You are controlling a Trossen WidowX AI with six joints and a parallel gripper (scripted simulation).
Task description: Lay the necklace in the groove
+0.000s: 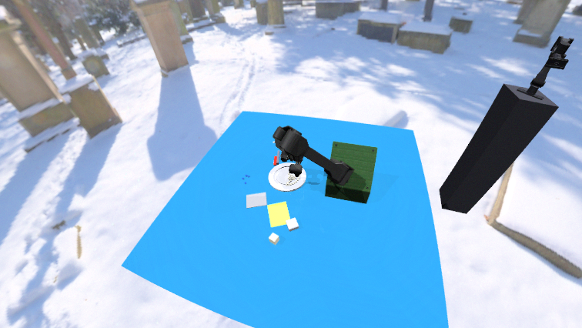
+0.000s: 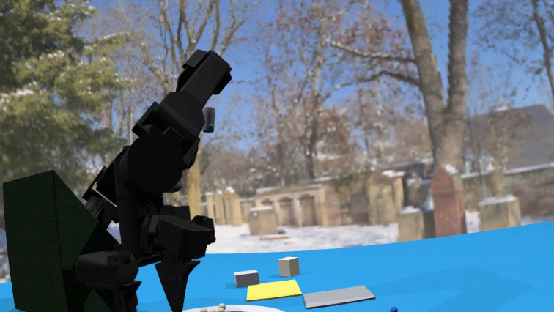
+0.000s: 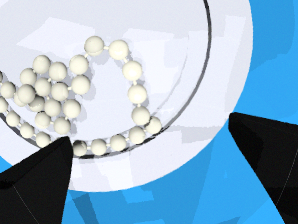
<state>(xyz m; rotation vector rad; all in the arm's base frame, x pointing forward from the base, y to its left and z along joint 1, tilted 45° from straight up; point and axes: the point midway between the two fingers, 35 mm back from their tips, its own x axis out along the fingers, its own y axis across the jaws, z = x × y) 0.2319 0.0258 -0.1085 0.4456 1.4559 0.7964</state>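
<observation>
Right now my gripper tip is 50 mm short of the round white bead board, 40 mm to the right of it and 10 mm above it. From my gripper tip the other things lie so: yellow tile (270 mm to the left, 20 mm below); then red object (150 mm ahead, 70 mm to the right, 20 mm below); then grey tile (230 mm to the left, 140 mm ahead, 20 mm below).
</observation>
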